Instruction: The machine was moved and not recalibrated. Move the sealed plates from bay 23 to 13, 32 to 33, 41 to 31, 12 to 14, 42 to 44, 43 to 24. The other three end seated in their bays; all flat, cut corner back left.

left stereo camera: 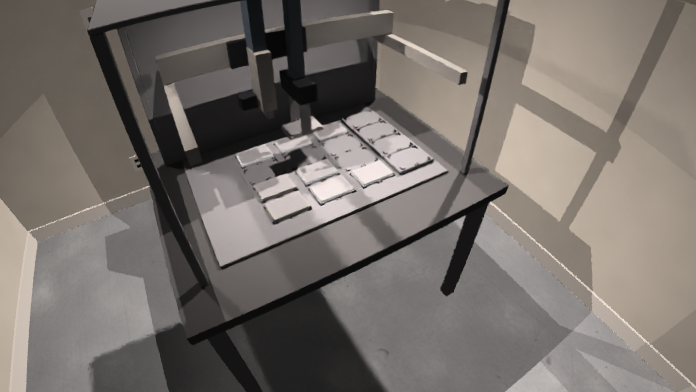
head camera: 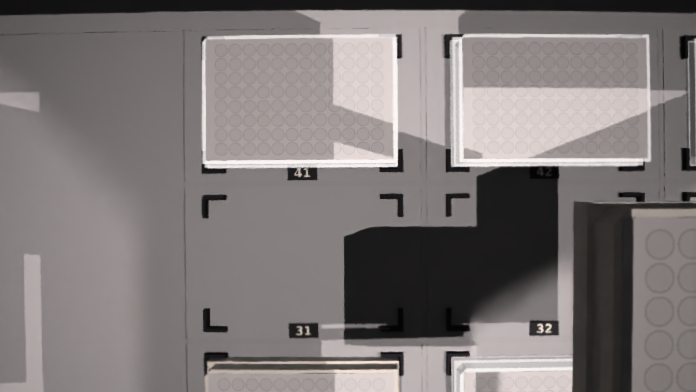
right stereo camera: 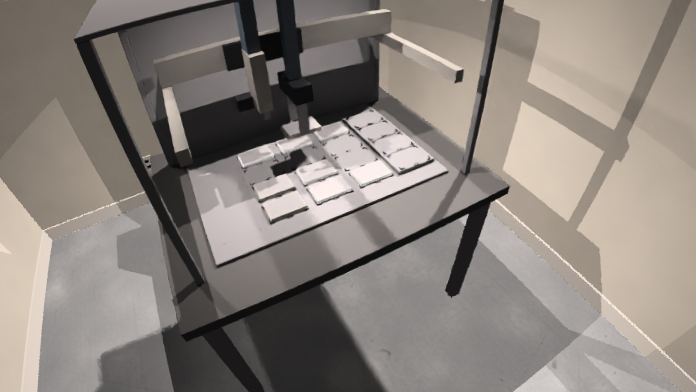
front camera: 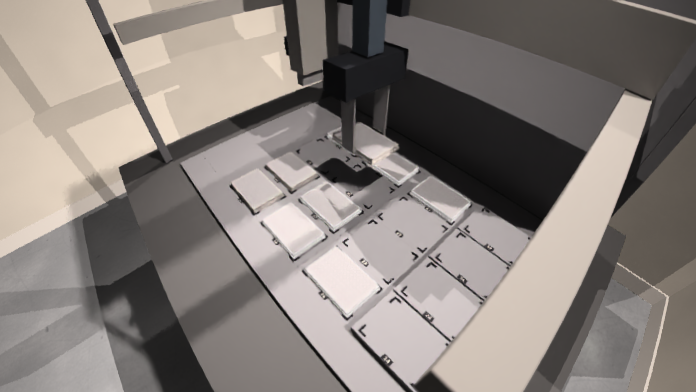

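Seen in the pictures: gripper, fingertip midpoint: (left stereo camera: 301, 127) (right stereo camera: 300, 127) (front camera: 364, 140); robot's base, origin of the base link: (left stereo camera: 273, 223) (right stereo camera: 270, 223) (front camera: 231, 185).
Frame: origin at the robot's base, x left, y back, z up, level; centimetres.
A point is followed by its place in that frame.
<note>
My gripper (front camera: 366, 141) @[z 13.6, x 25.7, y -22.8 cm] (left stereo camera: 301, 126) @[z 13.6, x 25.7, y -22.8 cm] (right stereo camera: 299, 125) @[z 13.6, x 25.7, y -22.8 cm] is shut on a pale sealed plate (front camera: 378, 143) @[z 14.3, x 26.6, y -26.2 cm] (head camera: 667, 310) @[z 14.3, x 27.0, y -18.3 cm] (right stereo camera: 314, 124) @[z 14.3, x 23.9, y -27.7 cm], held about level above the deck. In the head view one jaw stands at its left end. Bay 32's floor (head camera: 520, 310) @[z 0.0, x 22.3, y -21.4 cm] is bare, partly in shadow. Sealed plates stand at bay 41 (head camera: 270, 100) @[z 1.4, x 36.1, y -4.8 cm], bay 42 (head camera: 555, 120) @[z 1.4, x 34.9, y -23.0 cm] (front camera: 396, 168) @[z 1.4, x 35.7, y -25.4 cm], bay 43 (front camera: 440, 198) @[z 1.4, x 35.6, y -39.9 cm], bay 12 (front camera: 293, 230) @[z 1.4, x 3.8, y -24.3 cm] and bay 13 (front camera: 342, 281) @[z 1.4, x 3.8, y -40.4 cm]. Bays 33 (front camera: 410, 225) @[z 0.0, x 24.8, y -39.7 cm], 23 (front camera: 377, 250) @[z 0.0, x 14.5, y -39.3 cm] and 31 (head camera: 270, 265) @[z 0.0, x 25.4, y -4.5 cm] hold no plate. The held plate's cut corner cannot be made out.
Other plates stand at bay 11 (front camera: 256, 190) @[z 1.4, x 3.7, y -7.9 cm], bay 21 (front camera: 291, 171) @[z 1.4, x 14.3, y -7.9 cm] (head camera: 300, 382) @[z 1.4, x 18.1, y -6.7 cm] and bay 22 (front camera: 330, 205) @[z 1.4, x 14.4, y -24.0 cm] (head camera: 525, 382) @[z 1.4, x 18.1, y -21.1 cm]. The raised fourth column (front camera: 450, 300) @[z 1.5, x 15.8, y -56.9 cm] (left stereo camera: 400, 145) @[z 1.4, x 12.4, y -58.0 cm] holds no plates. The pipetting stage (front camera: 312, 45) (left stereo camera: 262, 80) hangs beside the gripper. A pale rail (front camera: 550, 225) @[z 40.0, x 1.8, y -61.0 cm] crosses the front view's right side.
</note>
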